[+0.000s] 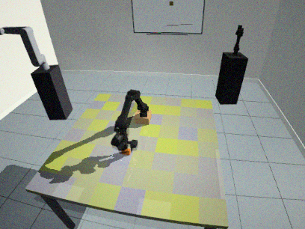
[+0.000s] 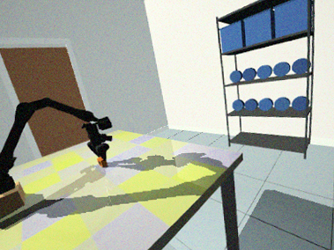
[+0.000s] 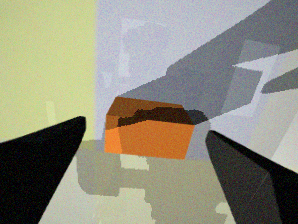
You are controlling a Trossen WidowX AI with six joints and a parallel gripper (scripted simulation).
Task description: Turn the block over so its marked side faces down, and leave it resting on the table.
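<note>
The orange block is 1 cm behind my gripper tip and 1 cm below it.
</note>
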